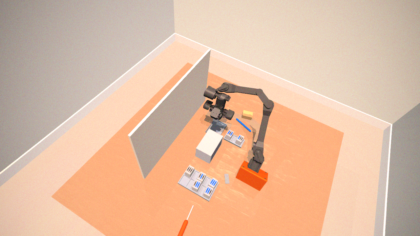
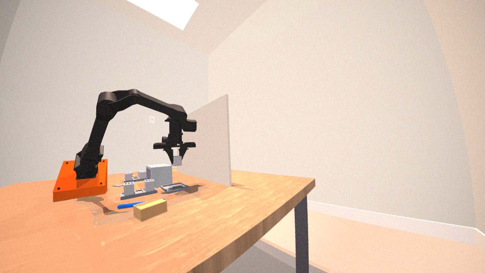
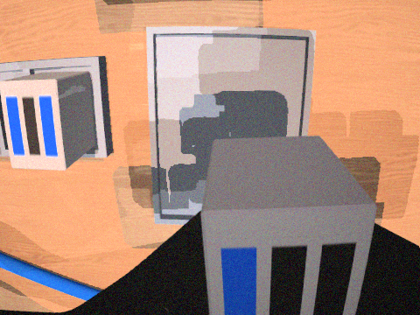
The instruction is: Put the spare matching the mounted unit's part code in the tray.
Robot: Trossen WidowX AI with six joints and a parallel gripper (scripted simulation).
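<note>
The grey tray lies 1 cm behind my gripper tip and 11 cm below it. Round my gripper tip: blue pen (15 cm behind, 13 cm to the right, 11 cm below); then grey spare block (2 cm above); then grey box-shaped unit (5 cm behind, 18 cm to the left, 6 cm below).
</note>
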